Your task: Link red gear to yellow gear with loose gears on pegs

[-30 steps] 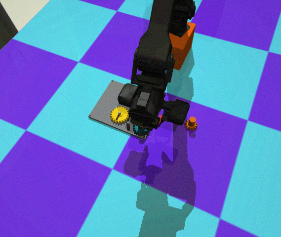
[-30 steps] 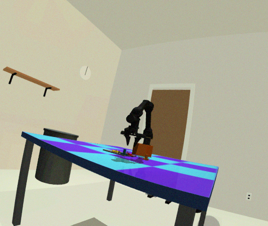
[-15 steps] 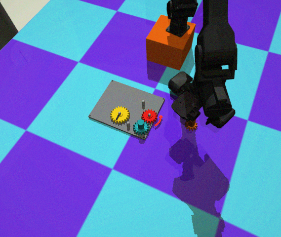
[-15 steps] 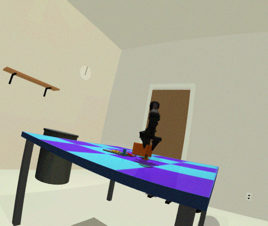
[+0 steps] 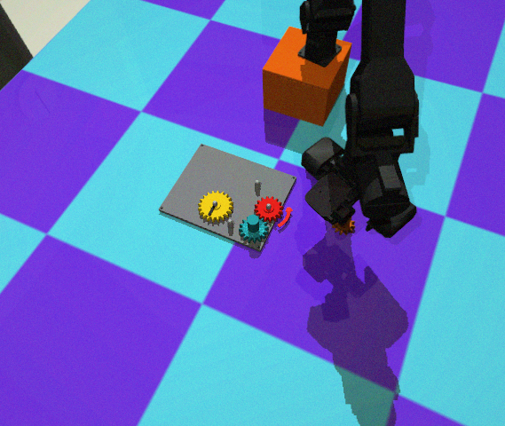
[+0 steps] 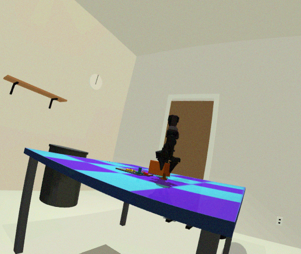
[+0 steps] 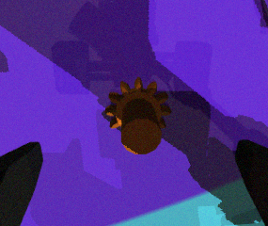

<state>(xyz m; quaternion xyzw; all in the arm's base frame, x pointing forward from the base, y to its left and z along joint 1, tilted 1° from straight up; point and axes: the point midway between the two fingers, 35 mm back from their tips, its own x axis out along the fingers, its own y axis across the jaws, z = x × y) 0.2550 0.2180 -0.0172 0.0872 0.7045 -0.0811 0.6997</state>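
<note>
Now: gripper tip 4 cm above the small orange gear. From my gripper tip the other things lie so: yellow gear: 21 cm to the right, 10 cm ahead, 4 cm below; teal gear: 13 cm to the right, 10 cm ahead, 3 cm below; red arrow: 9 cm to the right, 5 cm ahead, 4 cm below.
</note>
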